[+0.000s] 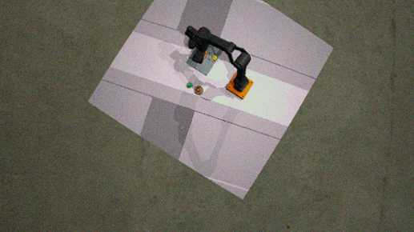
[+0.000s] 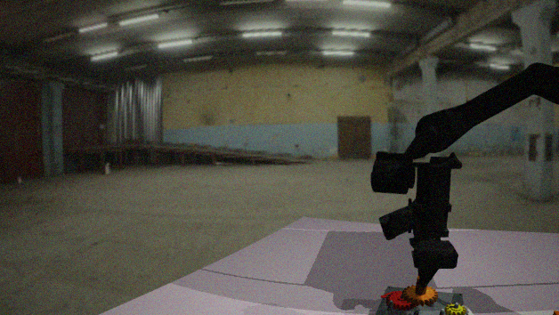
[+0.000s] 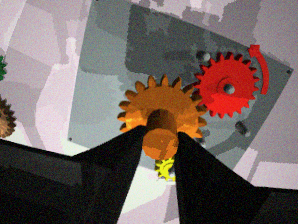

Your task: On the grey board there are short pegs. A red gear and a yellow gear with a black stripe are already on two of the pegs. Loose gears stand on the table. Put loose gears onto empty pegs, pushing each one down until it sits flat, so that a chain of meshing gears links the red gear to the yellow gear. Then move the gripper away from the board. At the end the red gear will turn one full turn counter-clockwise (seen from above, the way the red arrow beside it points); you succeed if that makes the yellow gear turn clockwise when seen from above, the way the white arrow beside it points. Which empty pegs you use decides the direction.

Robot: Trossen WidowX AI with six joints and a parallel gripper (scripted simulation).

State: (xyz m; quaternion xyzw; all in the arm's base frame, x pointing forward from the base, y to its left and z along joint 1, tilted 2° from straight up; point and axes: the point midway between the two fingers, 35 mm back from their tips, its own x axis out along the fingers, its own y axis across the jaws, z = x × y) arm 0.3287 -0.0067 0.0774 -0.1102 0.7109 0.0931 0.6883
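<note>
Right now the small green gear is 6 cm behind my gripper tip, 21 cm to the left of it and 7 cm below it. From my gripper tip the other things lie so: orange gear: 1 cm below; then yellow gear: 7 cm behind, 5 cm to the right, 7 cm below; then red gear: 4 cm ahead, 5 cm to the right, 7 cm below.
</note>
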